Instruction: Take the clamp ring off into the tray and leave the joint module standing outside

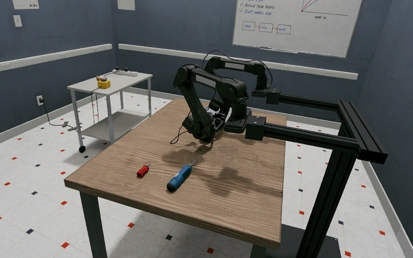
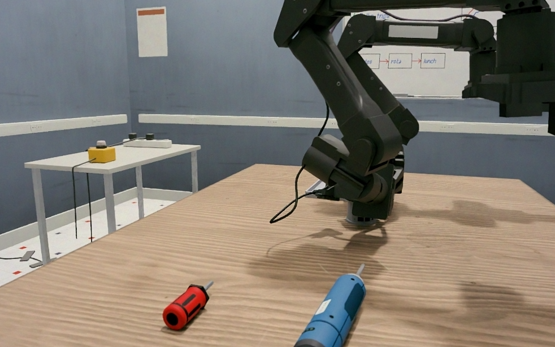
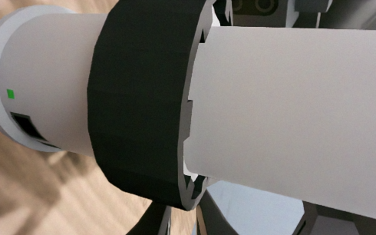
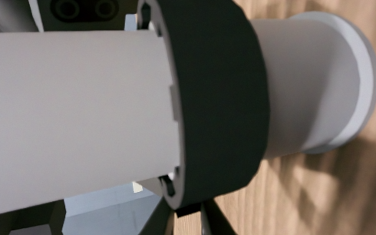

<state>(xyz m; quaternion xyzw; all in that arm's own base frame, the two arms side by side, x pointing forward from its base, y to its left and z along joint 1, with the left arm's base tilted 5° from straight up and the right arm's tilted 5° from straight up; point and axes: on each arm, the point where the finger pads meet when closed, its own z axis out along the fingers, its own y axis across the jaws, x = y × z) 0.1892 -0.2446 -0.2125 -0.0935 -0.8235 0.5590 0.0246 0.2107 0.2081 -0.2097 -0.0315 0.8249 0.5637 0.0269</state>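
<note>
My left hand is 4 cm short of the dark clamp ring and 1 cm to the left of it. The rest, counted from my left hand: small screw 10 cm ahead, 19 cm to the right, 5 cm below; then grey link tube 5 cm ahead, 2 cm to the right, 5 cm above; then grey joint module 5 cm ahead, 2 cm to the right, 3 cm below.
My right gripper is now 4 cm short of the dark clamp ring and 2 cm to the right of it. From my right hand the other things lie so: small screw 16 cm to the right, 9 cm ahead, 5 cm below; grey link tube 5 cm ahead, 5 cm above, 1 cm to the left; grey joint module 5 cm ahead, 3 cm below, 1 cm to the left.
</note>
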